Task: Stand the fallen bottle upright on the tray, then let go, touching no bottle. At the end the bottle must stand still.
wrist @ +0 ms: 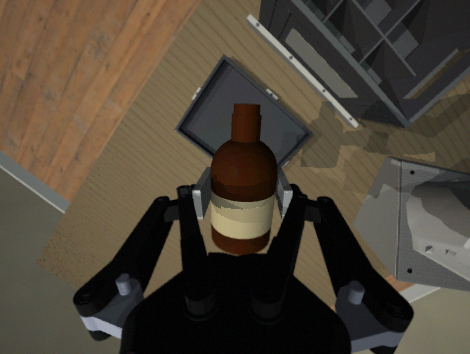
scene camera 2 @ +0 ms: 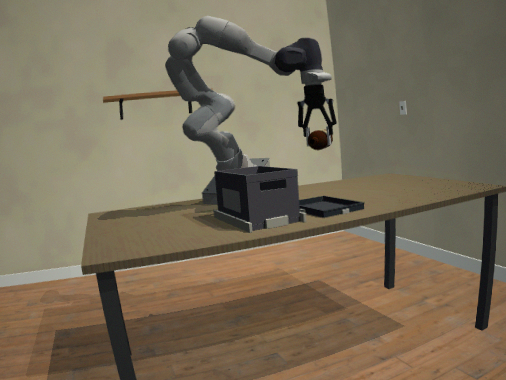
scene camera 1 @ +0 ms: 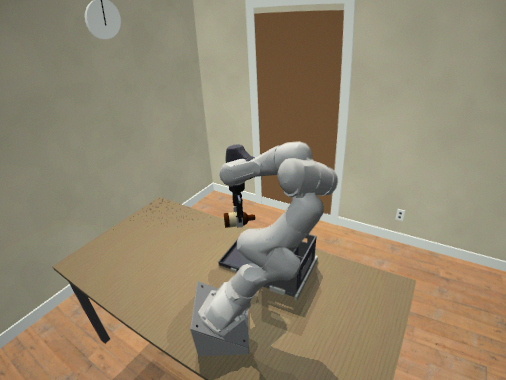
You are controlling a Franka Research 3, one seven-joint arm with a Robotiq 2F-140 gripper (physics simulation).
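A brown bottle (scene camera 1: 233, 219) (scene camera 2: 317, 140) (wrist: 243, 185) with a cream label lies level in the air, its neck pointing right in scene camera 1 and towards the viewer in scene camera 2. My gripper (scene camera 1: 240, 220) (scene camera 2: 318, 138) (wrist: 243, 177) points down and is shut on the bottle's body, one finger pad on each side. The shallow dark tray (scene camera 1: 220, 263) (scene camera 2: 356, 206) (wrist: 200, 92) lies flat on the table, well below the bottle. In the wrist view the bottle's neck and shoulder hide part of the tray.
A tall dark crate (scene camera 1: 311, 252) (scene camera 2: 275, 205) (wrist: 345, 60) with inner dividers stands beside the tray on the wooden table (scene camera 1: 125, 260) (scene camera 2: 165, 235) (wrist: 130, 175). My arm's grey base block (scene camera 1: 220, 345) (wrist: 377, 220) stands on the same table.
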